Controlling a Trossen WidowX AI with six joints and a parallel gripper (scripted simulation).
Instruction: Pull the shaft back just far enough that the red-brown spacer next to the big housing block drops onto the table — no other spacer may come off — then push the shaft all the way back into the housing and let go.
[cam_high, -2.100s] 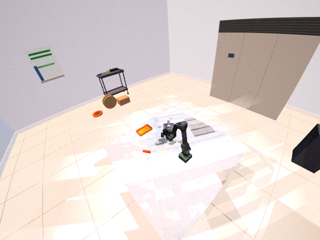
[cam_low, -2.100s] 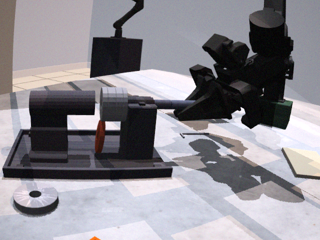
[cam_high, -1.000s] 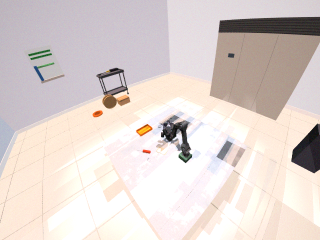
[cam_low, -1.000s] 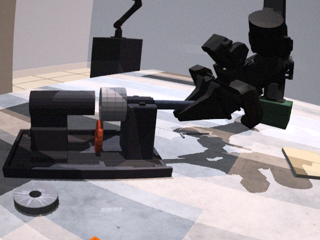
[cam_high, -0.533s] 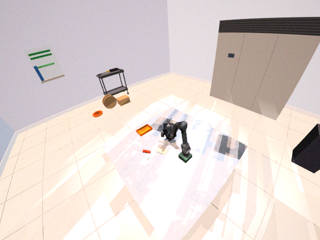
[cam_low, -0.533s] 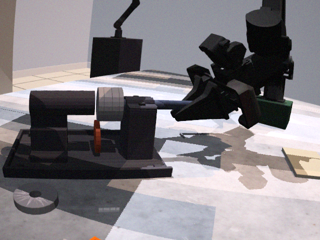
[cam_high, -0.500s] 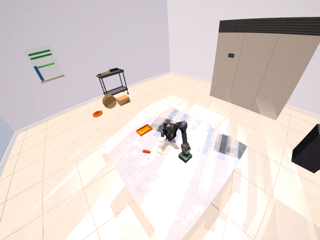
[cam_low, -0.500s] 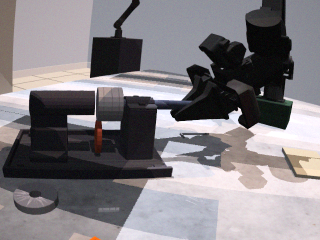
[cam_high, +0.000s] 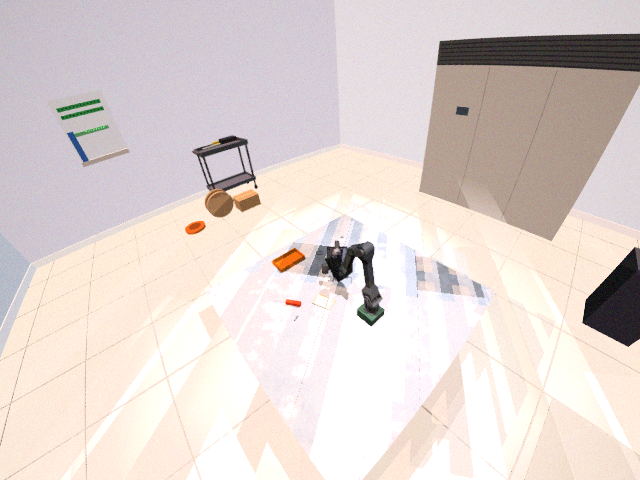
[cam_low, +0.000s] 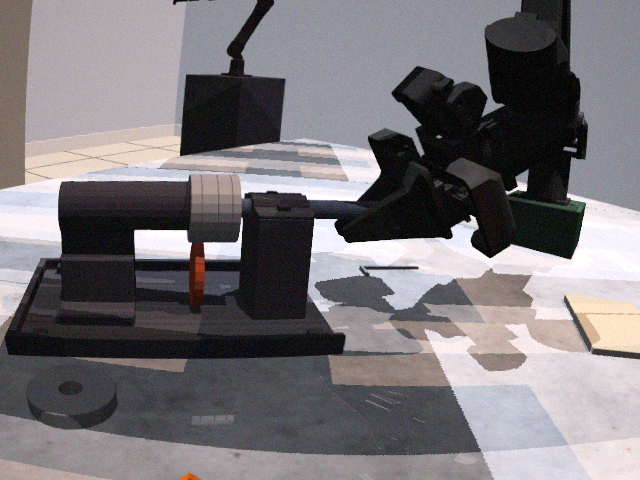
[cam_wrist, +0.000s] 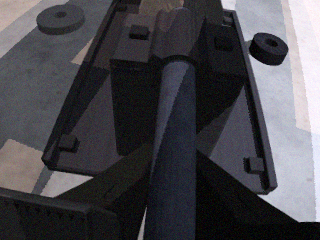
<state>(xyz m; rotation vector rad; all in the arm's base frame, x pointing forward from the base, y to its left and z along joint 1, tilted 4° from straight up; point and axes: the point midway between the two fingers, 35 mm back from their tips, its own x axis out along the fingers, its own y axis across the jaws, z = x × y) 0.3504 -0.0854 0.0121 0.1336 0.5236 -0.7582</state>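
Right now the red-brown spacer is 8 cm ahead of my gripper tip, 7 cm to the right of it and 3 cm below it. Also, from my gripper tip: blue-grey shaft: 3 cm ahead, 3 cm to the right, 2 cm above; then grey washer: 23 cm ahead, 4 cm to the right, 6 cm below; then black ring: 6 cm ahead, 20 cm to the right, 5 cm below.
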